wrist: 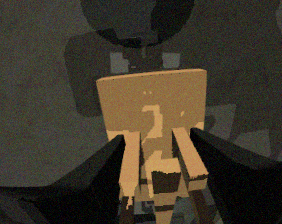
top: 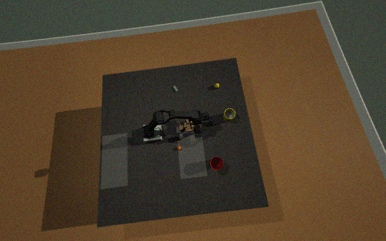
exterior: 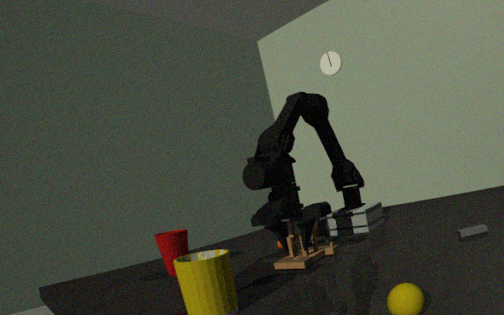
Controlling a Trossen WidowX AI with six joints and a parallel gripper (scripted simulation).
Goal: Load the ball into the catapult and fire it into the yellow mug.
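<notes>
Right now my gripper tip is 180 mm past the orange ball, 160 mm to the left of it and 20 mm above it. From my gripper tip the other things lie so: yellow mug 290 mm ahead, 10 mm to the left; then red mug 80 mm ahead, 340 mm to the right; then wooden catapult 70 mm behind, 20 mm to the left, 20 mm above.
</notes>
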